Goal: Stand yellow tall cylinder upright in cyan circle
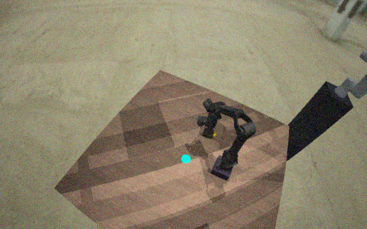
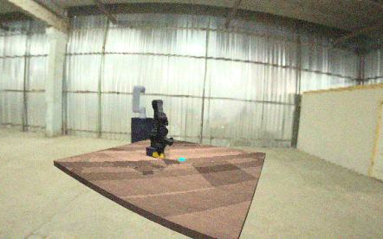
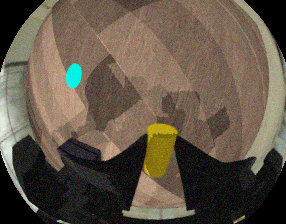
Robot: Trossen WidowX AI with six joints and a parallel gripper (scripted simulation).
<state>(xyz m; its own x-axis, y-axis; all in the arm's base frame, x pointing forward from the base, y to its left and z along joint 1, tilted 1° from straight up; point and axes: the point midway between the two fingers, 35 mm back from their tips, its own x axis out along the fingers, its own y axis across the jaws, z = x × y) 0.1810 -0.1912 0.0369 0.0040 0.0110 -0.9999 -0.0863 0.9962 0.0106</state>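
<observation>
My gripper tip is 70 mm short of the cyan circle, 210 mm to the right of it and 80 mm above it. Also, from my gripper tip: yellow tall cylinder: 20 mm behind.
</observation>
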